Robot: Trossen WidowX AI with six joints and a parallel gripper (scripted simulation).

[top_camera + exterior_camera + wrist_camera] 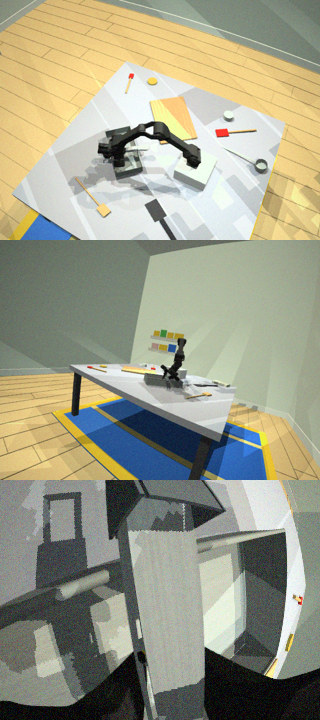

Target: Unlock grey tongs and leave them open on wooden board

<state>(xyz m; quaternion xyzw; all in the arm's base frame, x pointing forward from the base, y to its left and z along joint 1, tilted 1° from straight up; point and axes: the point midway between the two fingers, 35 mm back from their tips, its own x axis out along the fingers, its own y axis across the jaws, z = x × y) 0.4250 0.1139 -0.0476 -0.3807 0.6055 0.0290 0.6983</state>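
The roasting tin lies 20 mm to the right of my gripper tip and 20 mm behind it. The rest, counted from my gripper tip: wooden board: 390 mm to the right, 170 mm behind, 20 mm below; dark spatula: 430 mm behind, 260 mm to the left, 30 mm below.
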